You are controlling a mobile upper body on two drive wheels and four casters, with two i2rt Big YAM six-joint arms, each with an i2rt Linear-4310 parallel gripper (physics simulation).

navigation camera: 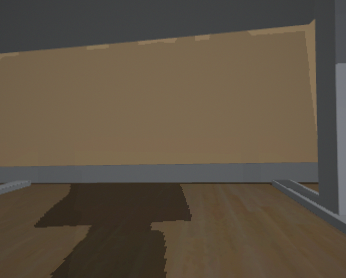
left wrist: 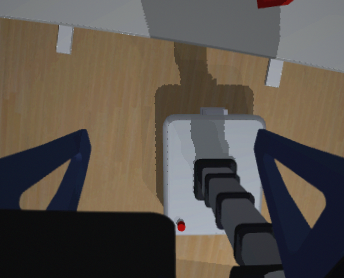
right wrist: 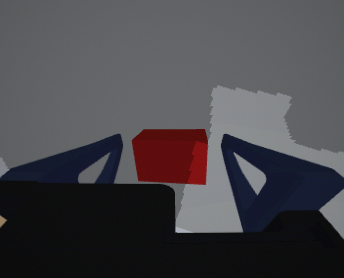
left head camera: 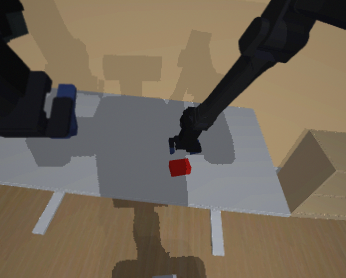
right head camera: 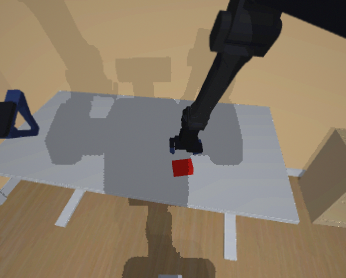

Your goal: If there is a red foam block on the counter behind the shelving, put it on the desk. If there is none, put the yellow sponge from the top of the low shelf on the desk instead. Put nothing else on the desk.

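Frame: origin at the left arm's base, x ahead, y left, z up, level; centimetres.
Seen in the pictures: left gripper, fingertip midpoint: [left wrist: 172, 138] [left head camera: 42, 131] [right head camera: 10, 132]; right gripper, fingertip midpoint: [right wrist: 172, 139] [left head camera: 180, 153] [right head camera: 183, 153].
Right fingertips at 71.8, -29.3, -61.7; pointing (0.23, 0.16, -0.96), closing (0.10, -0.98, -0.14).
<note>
Pixels of each thing's top centre, then the offset from my right fingertips to it, as dx, dy, dz. "*": a spot on its surface instead. Level surfaces: height alone.
- red foam block, top centre: [right wrist: 169, 163] [right head camera: 182, 164] [left head camera: 180, 164] -4.3, +0.2, -2.8
- pale grey desk, surface height: dz -7.2
- tan box-shaped unit, surface spot: [right head camera: 325, 175] * +19.8, -97.6, -45.1
A red foam block [left head camera: 180, 167] [right head camera: 182, 167] [left wrist: 272, 2] [right wrist: 170, 157] rests on the pale grey desk [left head camera: 240, 185] [right head camera: 250, 185] [left wrist: 75, 12], near the middle of its width. My right gripper [left head camera: 184, 151] [right head camera: 186, 151] [right wrist: 172, 139] is open and empty, just behind the block in the head views and apart from it. In the right wrist view the block shows between and beyond the spread fingertips. My left gripper [left head camera: 67, 110] [right head camera: 22, 115] [left wrist: 172, 138] is open and empty, at the left of the head views. The yellow sponge, counter and shelving cannot be made out.
A tan box-shaped unit [left head camera: 306, 170] [right head camera: 325, 175] stands at the right, beside the desk's end. White desk feet [left head camera: 217, 232] [right head camera: 230, 237] stick out over the wooden floor. My white base [left wrist: 180, 150] with a red button [left wrist: 181, 227] stands close before the desk. A tan wall [navigation camera: 155, 100] shows under it.
</note>
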